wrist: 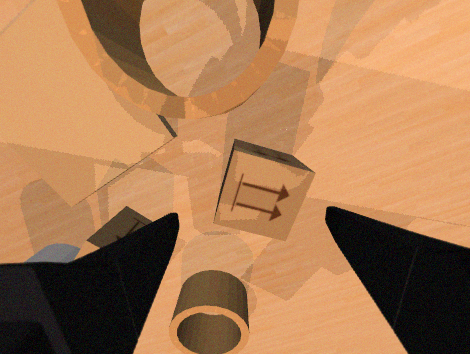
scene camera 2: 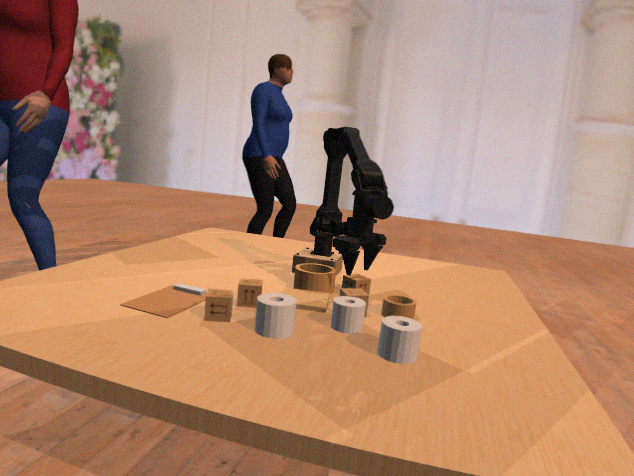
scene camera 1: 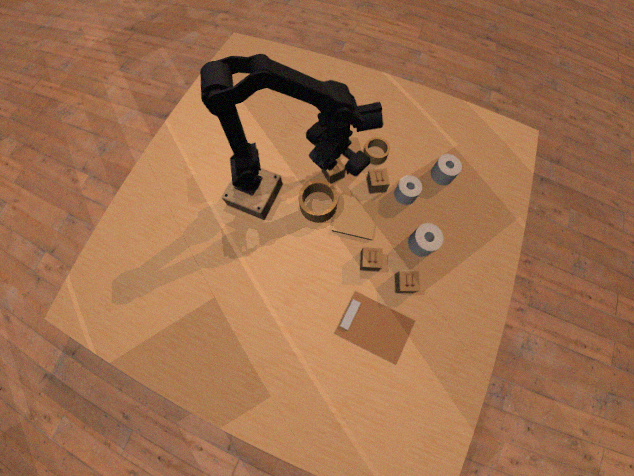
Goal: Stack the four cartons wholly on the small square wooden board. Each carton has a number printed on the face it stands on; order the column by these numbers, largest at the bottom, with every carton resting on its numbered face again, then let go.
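Frame: origin at the arm's base, x ahead, y left, z up, level; metres.
Seen in the pictures: gripper, fingertip midpoint: [wrist: 252, 216] [scene camera 2: 357, 272]; arm's base, origin of the base link: [scene camera 2: 322, 253] [scene camera 1: 248, 182].
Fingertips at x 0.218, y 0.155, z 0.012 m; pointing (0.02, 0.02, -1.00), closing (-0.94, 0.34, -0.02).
Observation:
Pixels of each thing's top centre, then the offset from my fingertips to it.
- brown carton, middle of its top: [wrist: 262, 199] [scene camera 2: 357, 277] [scene camera 1: 333, 165] dy -0.001, dx -0.009, dz -0.015 m
- second carton, middle of its top: [wrist: 104, 280] [scene camera 2: 354, 291] [scene camera 1: 379, 176] dy +0.018, dx +0.131, dz -0.015 m
- third carton, middle of its top: [scene camera 2: 250, 281] [scene camera 1: 372, 257] dy -0.220, dx +0.197, dz -0.015 m
- fourth carton, middle of its top: [scene camera 2: 219, 293] [scene camera 1: 409, 280] dy -0.240, dx +0.312, dz -0.015 m
- square wooden board, middle of its top: [wrist: 66, 113] [scene camera 2: 304, 297] [scene camera 1: 356, 215] dy -0.109, dx +0.110, dz -0.057 m
- large ring, middle of its top: [scene camera 2: 315, 268] [scene camera 1: 318, 197] dy -0.118, dx -0.009, dz -0.009 m
- small ring, middle of its top: [wrist: 209, 334] [scene camera 2: 399, 299] [scene camera 1: 377, 147] dy +0.125, dx +0.090, dz -0.027 m
- brown sheet, middle of its top: [scene camera 2: 170, 295] [scene camera 1: 376, 327] dy -0.385, dx +0.279, dz -0.056 m
My gripper [scene camera 1: 342, 166] [scene camera 2: 358, 270] [wrist: 252, 216] is open and empty, pointing down above a brown carton [scene camera 1: 335, 173] [scene camera 2: 356, 281] [wrist: 265, 192]. In the wrist view that carton shows between the fingertips, turned at an angle. A second carton [scene camera 1: 377, 181] [scene camera 2: 354, 293] [wrist: 117, 227] stands nearby, partly hidden by a finger in the wrist view. A third carton [scene camera 1: 371, 259] [scene camera 2: 249, 293] and a fourth carton [scene camera 1: 407, 282] [scene camera 2: 218, 305] stand apart beyond the board. The square wooden board [scene camera 1: 353, 222] [scene camera 2: 317, 301] [wrist: 60, 110] bears no carton. Arrows show on the cartons; their numbered faces are hidden.
A large ring [scene camera 1: 318, 215] [scene camera 2: 314, 282] [wrist: 187, 106] stands beside the board. A small ring [scene camera 1: 377, 159] [scene camera 2: 398, 309] [wrist: 212, 290] stands near the second carton. Three grey rolls [scene camera 1: 408, 193] [scene camera 1: 443, 175] [scene camera 1: 423, 245] stand along one side. A brown sheet [scene camera 1: 378, 330] [scene camera 2: 158, 303] lies past the fourth carton.

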